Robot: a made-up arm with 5 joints. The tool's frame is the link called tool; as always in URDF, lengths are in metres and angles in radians.
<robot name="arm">
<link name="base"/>
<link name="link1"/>
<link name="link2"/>
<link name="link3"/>
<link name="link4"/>
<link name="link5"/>
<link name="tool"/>
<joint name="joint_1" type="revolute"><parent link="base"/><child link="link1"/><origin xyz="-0.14 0.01 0.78" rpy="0 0 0"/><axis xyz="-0.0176 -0.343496 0.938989"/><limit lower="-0.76" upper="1.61"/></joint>
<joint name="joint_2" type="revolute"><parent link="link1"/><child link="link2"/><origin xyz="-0.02 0.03 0" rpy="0 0 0"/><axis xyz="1 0 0"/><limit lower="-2.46" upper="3.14"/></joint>
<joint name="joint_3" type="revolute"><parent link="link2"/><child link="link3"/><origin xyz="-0.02 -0.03 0.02" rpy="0 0 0"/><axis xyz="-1 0 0"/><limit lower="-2.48" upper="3.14"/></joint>
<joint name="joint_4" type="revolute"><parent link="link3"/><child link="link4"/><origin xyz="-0.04 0.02 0" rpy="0 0 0"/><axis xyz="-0.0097 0.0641 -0.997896"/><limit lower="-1.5" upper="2.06"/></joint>
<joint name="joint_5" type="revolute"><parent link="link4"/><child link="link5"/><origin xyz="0 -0.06 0.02" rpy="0 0 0"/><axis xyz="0.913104 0.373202 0.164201"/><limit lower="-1.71" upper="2.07"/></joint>
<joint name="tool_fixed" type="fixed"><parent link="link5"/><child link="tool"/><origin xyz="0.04 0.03 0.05" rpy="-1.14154 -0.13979 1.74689"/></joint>
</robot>
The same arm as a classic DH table. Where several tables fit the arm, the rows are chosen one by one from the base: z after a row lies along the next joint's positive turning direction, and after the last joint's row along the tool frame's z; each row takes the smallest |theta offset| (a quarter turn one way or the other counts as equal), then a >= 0, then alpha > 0; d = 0 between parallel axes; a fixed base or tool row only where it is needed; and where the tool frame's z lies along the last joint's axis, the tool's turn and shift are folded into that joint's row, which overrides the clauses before.
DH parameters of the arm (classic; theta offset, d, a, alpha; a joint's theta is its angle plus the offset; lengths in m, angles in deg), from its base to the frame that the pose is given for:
base (fixed): -2.93 0.7877 -0.1403 20.12
joint_1: -87.25 -0.0185 -0.0282 -91.01
joint_2: -53.78 0 0.0361 180
joint_3: -37.37 0.0802 -0.02 89.44
joint_4: -22.78 -0.026 0.0539 98.56
joint_5: -17.29 0.0949 -0.0025 145.21
tool (fixed): 156.41 0.0757 0 0
Joint limits (deg, base to tool): -43.54..92.25 -140.95..179.91 -142.09..179.91 -85.94..118.03 -97.98..118.6

